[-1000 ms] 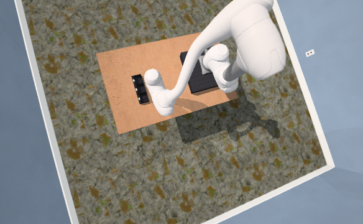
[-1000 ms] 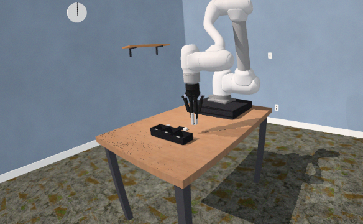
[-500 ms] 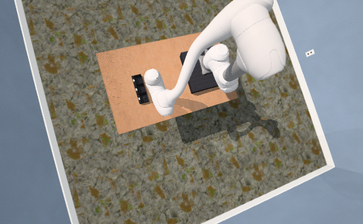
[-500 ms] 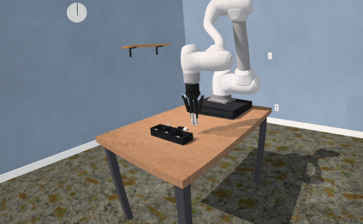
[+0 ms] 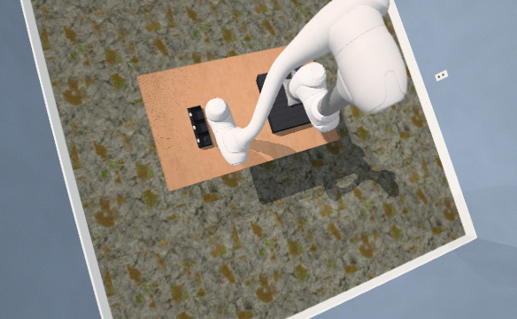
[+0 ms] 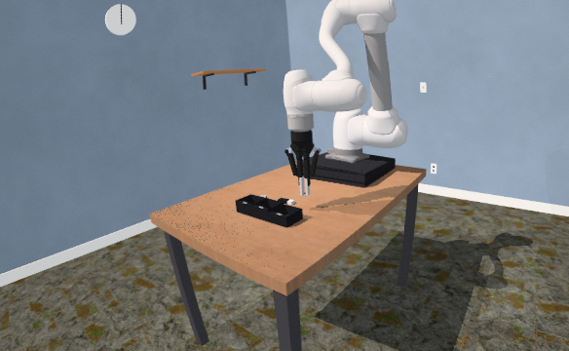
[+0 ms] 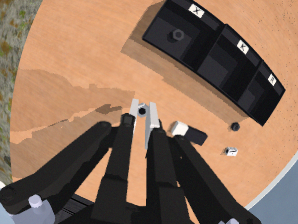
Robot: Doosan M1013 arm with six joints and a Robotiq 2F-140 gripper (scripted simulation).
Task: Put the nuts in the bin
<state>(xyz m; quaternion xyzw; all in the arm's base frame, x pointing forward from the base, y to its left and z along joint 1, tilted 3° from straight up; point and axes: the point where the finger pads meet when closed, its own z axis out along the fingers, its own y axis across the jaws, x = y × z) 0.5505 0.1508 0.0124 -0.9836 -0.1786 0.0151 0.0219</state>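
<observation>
Now: hand 30 mm above the pale nut. The rest, counted from my hand: white piece (220 mm to the right, 80 mm below); then black bin row (120 mm ahead, 70 mm to the right, 70 mm below).
</observation>
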